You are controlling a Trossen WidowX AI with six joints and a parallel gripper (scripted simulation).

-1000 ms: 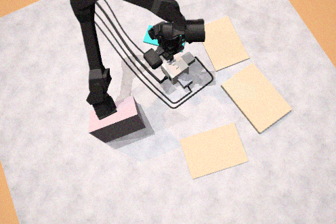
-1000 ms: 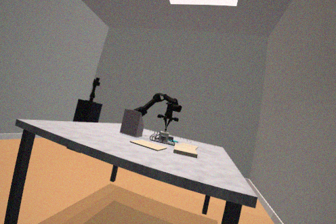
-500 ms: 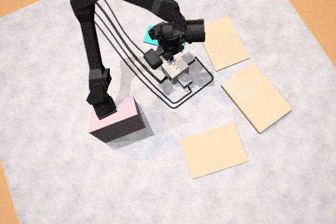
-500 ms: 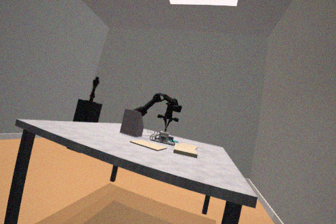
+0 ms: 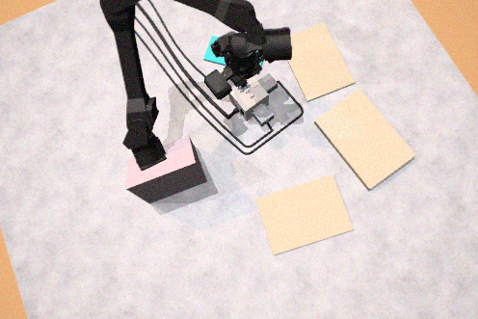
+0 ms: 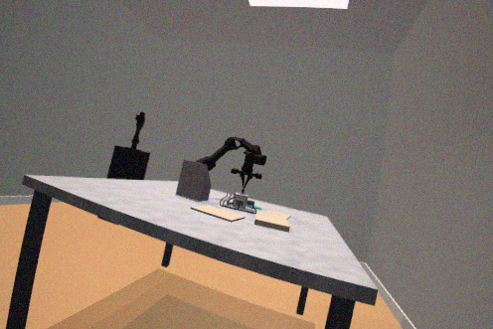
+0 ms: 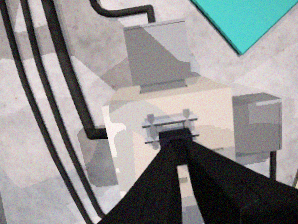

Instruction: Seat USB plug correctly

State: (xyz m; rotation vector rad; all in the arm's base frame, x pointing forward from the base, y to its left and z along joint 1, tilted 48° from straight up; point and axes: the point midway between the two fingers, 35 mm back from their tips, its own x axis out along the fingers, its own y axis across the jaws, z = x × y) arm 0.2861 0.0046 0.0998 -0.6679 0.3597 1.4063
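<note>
The USB plug lies 2 cm below my gripper tip. The rest, counted from my gripper tip: USB socket (5 cm below); cyan flat piece (13 cm to the left, 11 cm below, 4 cm ahead).
</note>
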